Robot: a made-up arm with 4 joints. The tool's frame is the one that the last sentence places.
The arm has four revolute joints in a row. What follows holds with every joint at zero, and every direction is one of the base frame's.
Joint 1 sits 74.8 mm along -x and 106.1 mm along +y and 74.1 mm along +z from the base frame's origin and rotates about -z.
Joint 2 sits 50.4 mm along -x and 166.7 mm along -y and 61.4 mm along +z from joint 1 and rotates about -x.
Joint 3 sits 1.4 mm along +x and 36.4 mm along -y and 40.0 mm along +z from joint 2 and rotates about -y.
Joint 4 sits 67.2 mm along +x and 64.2 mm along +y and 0.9 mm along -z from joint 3 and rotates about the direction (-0.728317, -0.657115, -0.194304).
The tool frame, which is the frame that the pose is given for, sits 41.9 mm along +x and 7.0 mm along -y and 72.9 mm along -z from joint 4; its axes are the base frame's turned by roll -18.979, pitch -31.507 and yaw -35.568 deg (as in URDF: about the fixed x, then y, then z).
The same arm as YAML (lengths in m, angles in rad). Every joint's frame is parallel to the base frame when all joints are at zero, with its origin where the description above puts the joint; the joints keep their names.
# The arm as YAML. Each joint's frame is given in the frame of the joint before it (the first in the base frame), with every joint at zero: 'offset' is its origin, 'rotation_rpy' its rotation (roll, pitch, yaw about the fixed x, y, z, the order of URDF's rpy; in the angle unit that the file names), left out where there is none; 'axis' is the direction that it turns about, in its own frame. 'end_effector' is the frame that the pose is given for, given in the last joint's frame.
length_unit: m
angle_unit: rad
chain:
  - id: joint 1
    offset: [-0.0748, 0.1061, 0.0741]
    axis: [0.0, 0.0, -1.0]
  - id: joint 2
    offset: [-0.0504, -0.1667, 0.0614]
    axis: [-1.0, 0.0, 0.0]
  - id: joint 3
    offset: [0.0014, -0.0364, 0.04]
    axis: [0.0, -1.0, 0.0]
  - id: joint 4
    offset: [0.0672, 0.0642, -0.0009]
    axis: [-0.728317, -0.657115, -0.194304]
end_effector:
  offset: [0.0419, -0.007, -0.0729]
  rotation_rpy: [-0.3312, -0.5499, -0.6208]

